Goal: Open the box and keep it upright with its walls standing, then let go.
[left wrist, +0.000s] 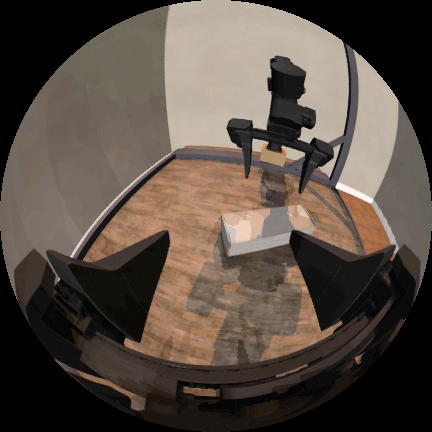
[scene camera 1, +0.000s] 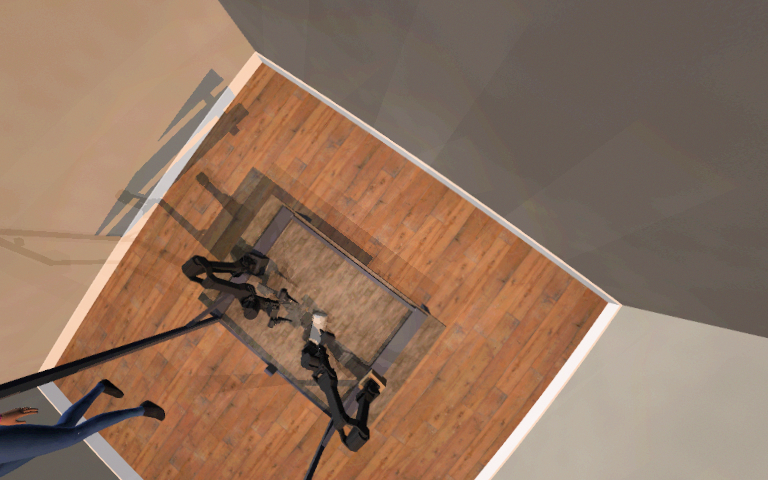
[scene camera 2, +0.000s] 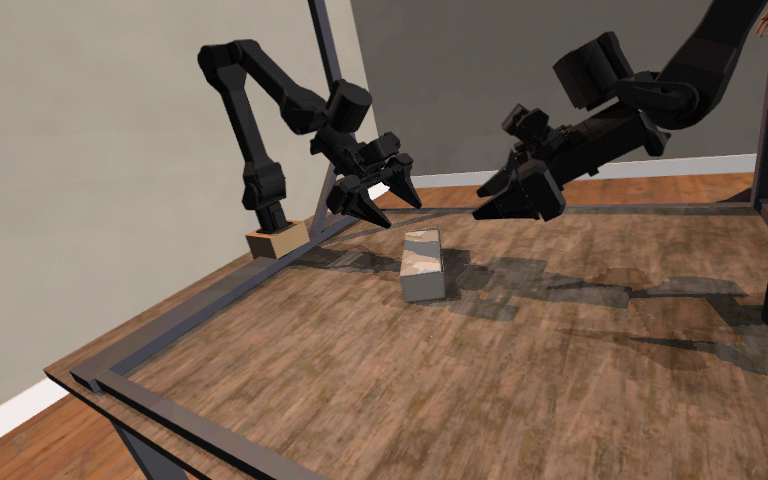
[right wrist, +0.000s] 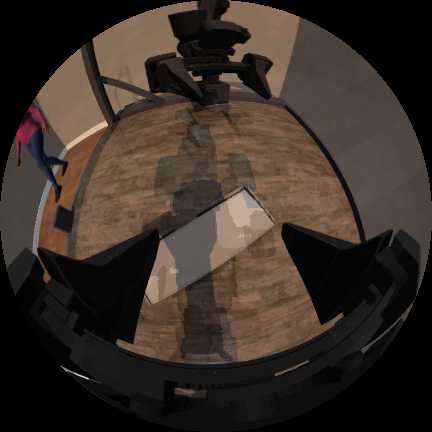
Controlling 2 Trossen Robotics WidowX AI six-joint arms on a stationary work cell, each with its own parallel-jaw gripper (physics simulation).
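Frame: origin at the left arm's base, x back, y left, z down, level; metres.
Seen in the pictures: left gripper, between the fingertips: [left wrist: 232,236] [scene camera 1: 295,312] [scene camera 2: 475,204] [right wrist: 239,96]; right gripper, between the fingertips: [left wrist: 273,184] [scene camera 1: 314,335] [scene camera 2: 406,216] [right wrist: 222,232]; left arm's base, origin of its link: [scene camera 1: 250,264] [right wrist: 209,82]; right arm's base, origin of its link: [left wrist: 273,148] [scene camera 1: 371,386] [scene camera 2: 274,228].
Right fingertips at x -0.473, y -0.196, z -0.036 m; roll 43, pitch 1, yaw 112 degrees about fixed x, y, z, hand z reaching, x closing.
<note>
Offsets run from my right fingertips to a thing's top centre. Level surfaces: height alone.
A long, pale grey-white box {dx +0.011, dy -0.016, dz +0.067 m} [scene camera 1: 318,322] [scene camera 2: 421,274] [left wrist: 265,227] [right wrist: 215,245] lies flat on the table, its broad top covered. In the right wrist view a thin dark line runs along its far long edge. My left gripper [scene camera 1: 286,310] [scene camera 2: 476,206] [left wrist: 232,236] [right wrist: 239,96] is open and empty, above the table and to the right of the box in scene camera 2. My right gripper [scene camera 2: 405,216] [left wrist: 273,184] [right wrist: 222,232] is open and empty, above the box and clear of it. The box's underside is hidden.
The wood-grain table {dz +0.115 m} [scene camera 2: 339,367] [left wrist: 185,200] has a raised dark metal frame [scene camera 2: 186,424] around it. A light wooden block {dx -0.360, dy -0.148, dz +0.044 m} [scene camera 2: 291,240] [left wrist: 273,156] carries the right arm's base. A person [scene camera 1: 84,416] [right wrist: 36,135] is beyond the table.
</note>
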